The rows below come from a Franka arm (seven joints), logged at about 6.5 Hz.
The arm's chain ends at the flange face. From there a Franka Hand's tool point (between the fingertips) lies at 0.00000 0.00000 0.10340 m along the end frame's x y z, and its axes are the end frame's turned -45 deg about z.
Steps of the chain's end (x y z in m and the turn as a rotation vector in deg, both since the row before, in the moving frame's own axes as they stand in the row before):
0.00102 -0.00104 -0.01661 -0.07 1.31 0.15
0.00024 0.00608 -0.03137 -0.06 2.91 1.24
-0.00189 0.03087 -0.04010 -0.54 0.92 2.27
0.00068 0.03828 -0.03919 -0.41 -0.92 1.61
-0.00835 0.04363 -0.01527 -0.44 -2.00 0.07
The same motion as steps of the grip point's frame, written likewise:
0.00304 0.00175 -0.01664 -0.98 0.88 0.15
-0.00054 0.00830 -0.03150 -2.10 2.02 1.24
-0.02272 0.02236 -0.04012 -1.03 0.27 2.27
-0.02827 0.02687 -0.03921 0.36 -0.94 1.61
-0.03987 0.02295 -0.01534 1.10 -1.73 0.07

